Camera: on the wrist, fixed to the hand. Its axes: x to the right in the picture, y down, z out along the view.
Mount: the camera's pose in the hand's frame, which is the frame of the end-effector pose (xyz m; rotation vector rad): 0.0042 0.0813 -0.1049 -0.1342 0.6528 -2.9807
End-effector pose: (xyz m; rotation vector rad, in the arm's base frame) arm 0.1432 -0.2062 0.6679 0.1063 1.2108 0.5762
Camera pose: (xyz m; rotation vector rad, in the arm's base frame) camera 0.0199 -0.1582 0.6565 -1.8002 0.6448 -2.0265
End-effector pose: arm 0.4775 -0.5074 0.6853 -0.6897 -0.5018 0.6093
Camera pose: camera 0.5160 -0.4999 0.5584 0.3073 -0.4113 -2.3538
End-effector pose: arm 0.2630 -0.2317 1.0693 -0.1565 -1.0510 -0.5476
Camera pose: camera 0.3870 -0.2031 1.0313 -1.4610 -0.2770 2.5077
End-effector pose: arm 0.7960 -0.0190 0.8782 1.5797 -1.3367 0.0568
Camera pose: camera 0.7926 0.0623 0.9832 1.5226 2.0305 -1.0690
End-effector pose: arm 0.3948 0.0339 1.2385 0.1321 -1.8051 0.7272
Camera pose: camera 0.4447 0.1565 1.2278 1.5994 0.3094 -1.3475
